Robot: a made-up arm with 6 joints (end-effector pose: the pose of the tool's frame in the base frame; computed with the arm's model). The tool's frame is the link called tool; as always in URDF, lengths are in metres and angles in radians. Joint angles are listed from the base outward.
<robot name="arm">
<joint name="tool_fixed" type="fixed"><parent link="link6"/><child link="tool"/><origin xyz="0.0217 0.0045 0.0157" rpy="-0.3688 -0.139 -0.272"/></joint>
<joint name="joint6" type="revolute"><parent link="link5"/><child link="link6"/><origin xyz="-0.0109 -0.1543 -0.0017"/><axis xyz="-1 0 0"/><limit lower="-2.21" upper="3.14" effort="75" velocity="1.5"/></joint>
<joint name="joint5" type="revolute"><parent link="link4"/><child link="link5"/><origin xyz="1.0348 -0.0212 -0.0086"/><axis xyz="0 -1 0"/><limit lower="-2.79" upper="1.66" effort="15" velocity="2.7"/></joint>
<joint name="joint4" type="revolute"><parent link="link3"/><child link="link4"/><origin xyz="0.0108 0.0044 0.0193"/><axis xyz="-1 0 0"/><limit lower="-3.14" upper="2.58" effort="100" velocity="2.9"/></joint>
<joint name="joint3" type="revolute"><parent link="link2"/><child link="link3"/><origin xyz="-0.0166 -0.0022 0.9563"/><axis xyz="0 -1 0"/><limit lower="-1.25" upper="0.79" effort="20" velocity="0.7"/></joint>
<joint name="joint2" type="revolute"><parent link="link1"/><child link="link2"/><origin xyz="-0.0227 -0.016 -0.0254"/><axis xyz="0 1 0"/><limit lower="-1.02" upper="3.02" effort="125" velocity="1.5"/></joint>
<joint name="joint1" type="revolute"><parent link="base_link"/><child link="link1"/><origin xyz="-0.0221 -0.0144 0.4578"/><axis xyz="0 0 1"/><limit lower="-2.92" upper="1.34" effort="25" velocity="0.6"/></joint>
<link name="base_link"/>
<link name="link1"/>
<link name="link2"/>
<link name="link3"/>
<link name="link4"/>
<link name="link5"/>
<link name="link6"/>
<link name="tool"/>
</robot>
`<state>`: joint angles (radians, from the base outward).
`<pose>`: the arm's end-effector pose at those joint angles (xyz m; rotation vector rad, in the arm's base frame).
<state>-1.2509 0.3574 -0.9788 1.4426 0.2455 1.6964</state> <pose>0.1568 -0.7074 0.3461 -2.0450 0.4403 1.2255</pose>
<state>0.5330 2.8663 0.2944 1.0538 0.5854 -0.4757</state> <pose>-0.4321 -0.3654 -1.1989 -0.6807 1.7176 1.3103</pose>
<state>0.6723 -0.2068 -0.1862 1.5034 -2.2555 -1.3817</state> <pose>0.6358 0.4491 1.5939 -0.5374 0.4526 -1.7927</pose>
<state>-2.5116 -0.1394 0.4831 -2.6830 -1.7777 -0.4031</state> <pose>-0.5045 -0.5582 1.9617 0.5707 -0.5552 -0.0844</pose>
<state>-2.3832 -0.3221 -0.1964 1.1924 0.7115 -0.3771</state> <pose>-0.5579 -0.4250 1.6511 -1.5002 0.7589 -1.8044</pose>
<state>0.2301 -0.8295 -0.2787 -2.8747 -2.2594 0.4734</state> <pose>0.0928 0.1675 1.6124 0.5795 -0.7829 2.6090</pose>
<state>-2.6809 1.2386 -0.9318 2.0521 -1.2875 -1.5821</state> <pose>-0.3952 -0.2650 -0.2191 0.9804 2.6386 -1.1278</pose>
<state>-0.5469 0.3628 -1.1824 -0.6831 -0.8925 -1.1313</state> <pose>0.0869 -0.2591 0.2705 1.5631 2.2785 -1.4697</pose>
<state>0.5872 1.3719 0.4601 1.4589 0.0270 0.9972</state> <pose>1.4125 0.8960 -0.0888 -2.4552 -1.0043 1.3909</pose>
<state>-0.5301 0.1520 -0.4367 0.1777 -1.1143 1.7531</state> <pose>0.7403 -0.6653 0.8229 -1.3665 1.0730 1.2178</pose>
